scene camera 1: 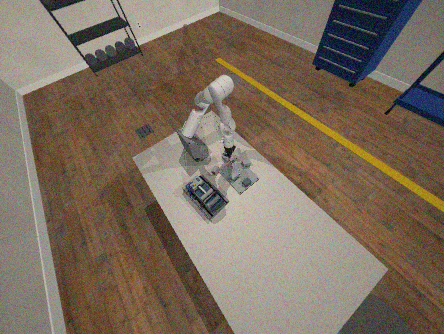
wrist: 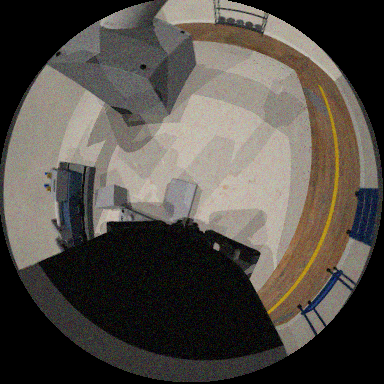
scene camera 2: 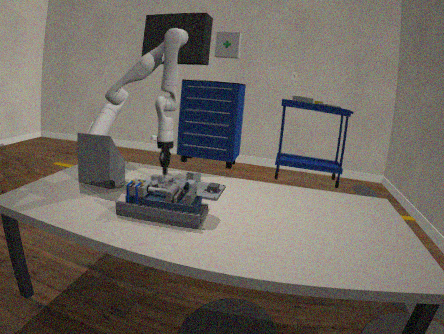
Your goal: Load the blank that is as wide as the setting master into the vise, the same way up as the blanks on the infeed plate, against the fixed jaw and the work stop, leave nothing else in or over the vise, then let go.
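Frame: origin at the arm's base, x ahead, y left, z up, level; metres.
Where they show: gripper, between the fingertips: (scene camera 1: 229,157) (wrist: 187,224) (scene camera 2: 165,175); arm's base, origin of its link: (scene camera 1: 186,135) (scene camera 2: 93,142).
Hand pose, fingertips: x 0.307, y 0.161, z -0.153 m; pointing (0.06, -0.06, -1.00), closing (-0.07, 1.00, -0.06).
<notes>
Each offset is from my fingertips to the top centre of the thing.
My gripper (scene camera 1: 228,155) (scene camera 2: 164,170) is shut and empty. It points down, low over the back end of the grey infeed plate @[dx +0.148, dy -0.049, dz -0.022 m] (scene camera 1: 237,188) (scene camera 2: 204,195). Grey blanks (scene camera 1: 236,169) @[dx +0.123, dy +0.059, dz +0.018 m] (scene camera 1: 246,162) (scene camera 2: 193,175) stand on the plate. One more grey blank @[dx +0.005, dy -0.156, dz +0.015 m] (scene camera 1: 215,169) (wrist: 111,196) lies off the plate, toward the vise. In the wrist view a pale blank @[dx -0.028, dy -0.021, dz -0.001 m] (wrist: 181,197) sits just ahead of my fingers. The dark setting master @[dx +0.240, dy -0.053, dz +0.003 m] (scene camera 1: 246,181) (scene camera 2: 213,187) sits at the plate's near end. The blue and grey vise @[dx +0.109, dy -0.343, dz +0.069 m] (scene camera 1: 205,195) (scene camera 2: 164,196) (wrist: 70,200) stands beside the plate; its jaw gap is hard to make out.
The arm's grey base pedestal (scene camera 1: 195,146) (scene camera 2: 99,162) (wrist: 136,71) stands behind the plate. A blue drawer cabinet (scene camera 1: 353,40) (scene camera 2: 211,119), a blue cart (scene camera 2: 313,107) and a black rack (scene camera 1: 98,30) stand off the platform. A yellow floor line (scene camera 1: 303,116) runs past.
</notes>
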